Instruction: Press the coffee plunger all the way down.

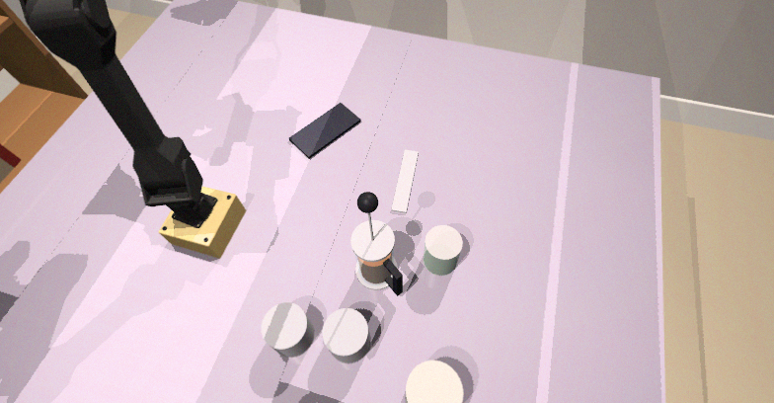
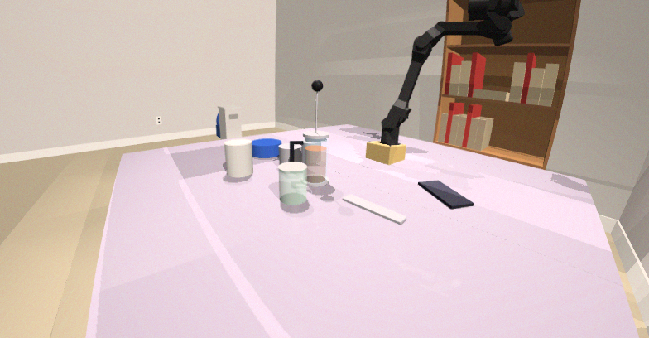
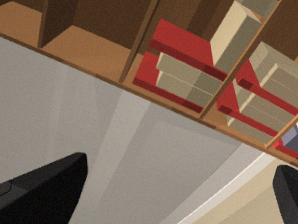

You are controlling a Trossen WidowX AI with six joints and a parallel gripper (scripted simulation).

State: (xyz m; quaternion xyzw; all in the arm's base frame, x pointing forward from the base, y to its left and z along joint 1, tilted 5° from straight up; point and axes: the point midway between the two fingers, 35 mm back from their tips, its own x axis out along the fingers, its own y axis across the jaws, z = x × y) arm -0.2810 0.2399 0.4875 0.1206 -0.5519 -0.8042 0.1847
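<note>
My gripper tip is 71 cm short of the glass coffee press, 17 cm to the left of it and 41 cm above it. Also, from my gripper tip: blue lid: 72 cm ahead, 48 cm to the right, 52 cm below; pale green cup: 80 cm ahead, 9 cm to the right, 50 cm below; white bar: 67 cm ahead, 4 cm to the left, 53 cm below.
</note>
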